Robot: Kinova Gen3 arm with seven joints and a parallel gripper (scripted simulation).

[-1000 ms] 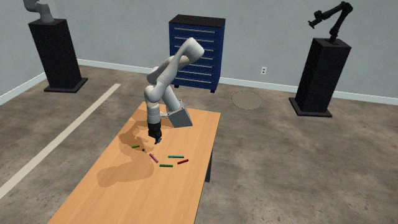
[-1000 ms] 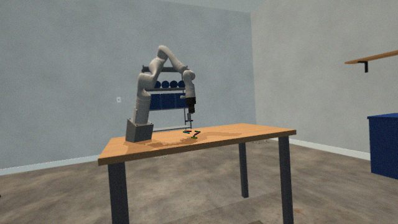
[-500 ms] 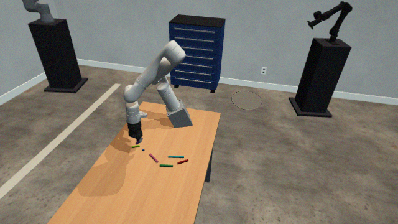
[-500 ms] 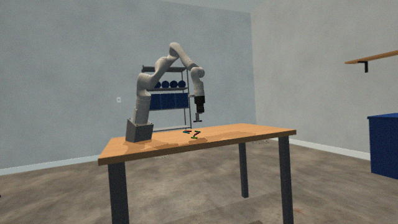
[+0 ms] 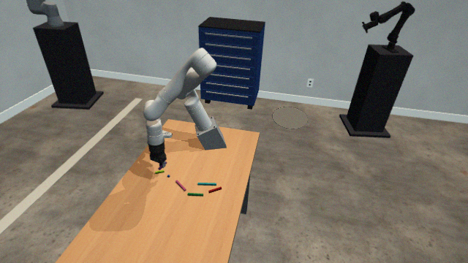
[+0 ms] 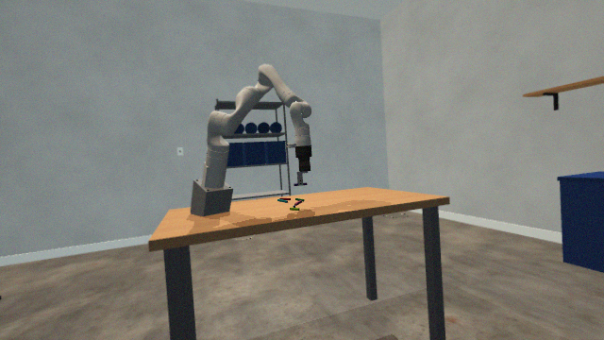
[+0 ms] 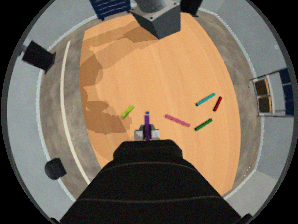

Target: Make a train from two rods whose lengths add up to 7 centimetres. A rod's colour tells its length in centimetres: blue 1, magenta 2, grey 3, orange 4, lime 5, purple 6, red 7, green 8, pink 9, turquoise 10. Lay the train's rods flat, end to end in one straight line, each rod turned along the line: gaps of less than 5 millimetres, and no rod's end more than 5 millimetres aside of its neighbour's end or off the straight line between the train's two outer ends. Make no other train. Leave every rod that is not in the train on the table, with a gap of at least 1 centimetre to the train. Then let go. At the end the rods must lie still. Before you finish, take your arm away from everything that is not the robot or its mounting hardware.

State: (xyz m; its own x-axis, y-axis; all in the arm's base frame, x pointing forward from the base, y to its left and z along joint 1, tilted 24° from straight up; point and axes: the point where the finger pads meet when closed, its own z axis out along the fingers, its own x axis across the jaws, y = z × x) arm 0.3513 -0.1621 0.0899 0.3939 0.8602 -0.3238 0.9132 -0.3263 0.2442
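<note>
Now: hand 30 mm past the blue rod, 20 mm to the right of it and 110 mm above it. Round my hand: purple rod: 10 mm below; pink rod: 40 mm ahead, 90 mm to the left, 110 mm below; lime rod: 60 mm behind, 40 mm to the right, 110 mm below.
</note>
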